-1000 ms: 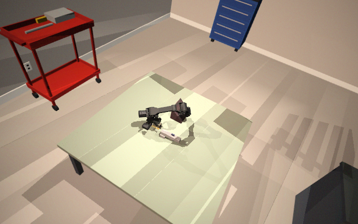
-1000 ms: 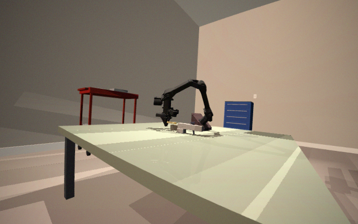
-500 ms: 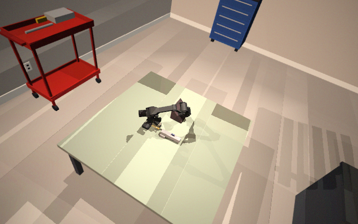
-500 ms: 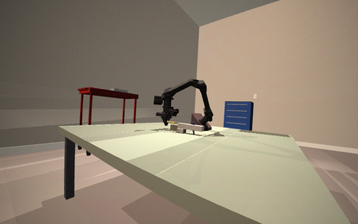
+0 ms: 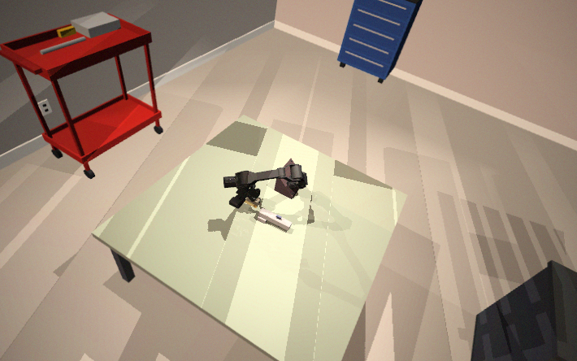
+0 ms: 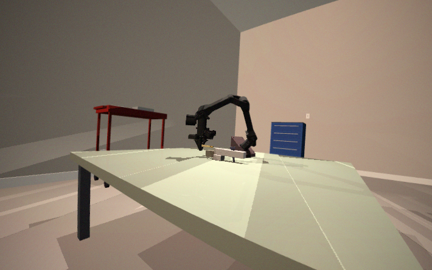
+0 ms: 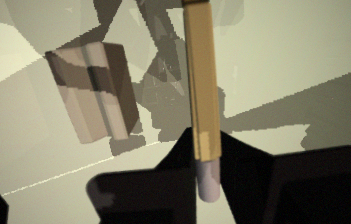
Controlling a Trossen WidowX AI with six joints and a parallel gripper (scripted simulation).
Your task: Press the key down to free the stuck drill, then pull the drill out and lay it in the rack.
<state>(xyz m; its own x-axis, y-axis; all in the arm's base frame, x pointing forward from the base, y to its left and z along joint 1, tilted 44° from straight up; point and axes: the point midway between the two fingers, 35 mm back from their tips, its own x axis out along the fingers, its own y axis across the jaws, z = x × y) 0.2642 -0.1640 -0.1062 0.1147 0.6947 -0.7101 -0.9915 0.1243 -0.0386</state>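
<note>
My gripper tip is 40 mm to the right of the drill and 30 mm below it. Also, from my gripper tip: small dark key (230 mm to the left, 10 mm ahead, 10 mm above); rack (70 mm behind, 40 mm to the left, 20 mm below).
</note>
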